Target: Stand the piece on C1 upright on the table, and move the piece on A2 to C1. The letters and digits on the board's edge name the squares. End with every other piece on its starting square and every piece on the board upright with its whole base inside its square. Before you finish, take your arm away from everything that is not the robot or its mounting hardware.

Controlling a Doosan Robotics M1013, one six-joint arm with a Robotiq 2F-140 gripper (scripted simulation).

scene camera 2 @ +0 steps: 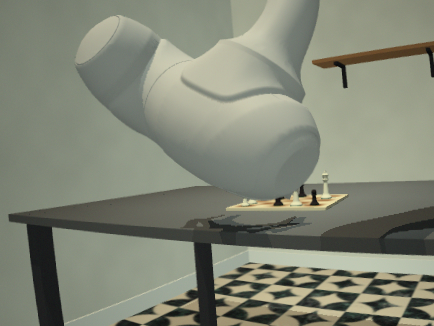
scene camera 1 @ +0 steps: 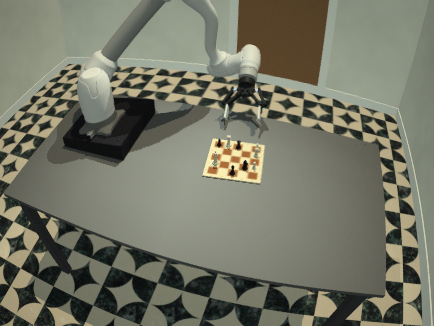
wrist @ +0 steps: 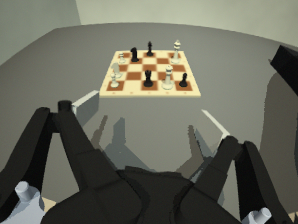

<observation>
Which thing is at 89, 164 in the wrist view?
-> My gripper.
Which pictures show the chessboard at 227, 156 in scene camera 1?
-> Scene camera 2, scene camera 1 and the wrist view: all of them.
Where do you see a chessboard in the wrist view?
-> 131, 84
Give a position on a chessboard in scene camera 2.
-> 324, 204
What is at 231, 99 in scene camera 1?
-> My gripper.
</observation>
